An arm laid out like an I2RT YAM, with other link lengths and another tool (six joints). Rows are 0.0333 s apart.
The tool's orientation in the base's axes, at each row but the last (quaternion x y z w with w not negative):
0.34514 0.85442 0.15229 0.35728
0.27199 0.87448 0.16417 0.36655
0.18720 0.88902 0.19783 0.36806
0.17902 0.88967 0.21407 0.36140
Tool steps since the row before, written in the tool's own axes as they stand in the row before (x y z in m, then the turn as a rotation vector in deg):
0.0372 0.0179 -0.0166 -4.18 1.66 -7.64
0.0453 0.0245 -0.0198 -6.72 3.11 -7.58
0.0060 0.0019 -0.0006 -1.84 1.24 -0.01
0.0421 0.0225 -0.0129 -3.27 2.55 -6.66
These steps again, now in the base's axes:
-0.0221 0.0386 0.0019 -2.55 -1.84 8.29
-0.0322 0.0448 0.0003 -0.51 -2.19 10.36
-0.0040 0.0044 -0.0022 1.44 0.17 1.68
-0.0340 0.0357 -0.0040 -2.17 -1.07 7.46

